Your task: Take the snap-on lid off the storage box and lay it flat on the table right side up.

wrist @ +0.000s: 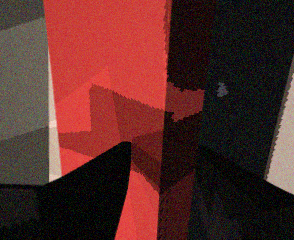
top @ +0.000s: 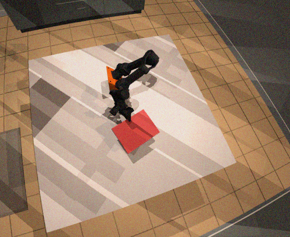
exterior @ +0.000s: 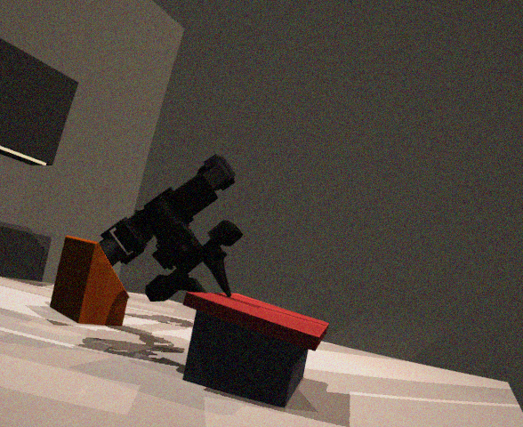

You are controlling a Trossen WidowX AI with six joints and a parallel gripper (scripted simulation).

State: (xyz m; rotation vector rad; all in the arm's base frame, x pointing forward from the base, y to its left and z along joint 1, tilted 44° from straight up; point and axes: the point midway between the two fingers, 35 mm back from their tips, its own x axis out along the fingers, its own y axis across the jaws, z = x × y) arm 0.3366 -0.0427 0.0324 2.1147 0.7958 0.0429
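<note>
The red lid lies 70 mm ahead of my gripper tip and 20 mm to the left of it. Round my gripper tip: storage box (70 mm ahead, 60 mm below, 20 mm to the left).
</note>
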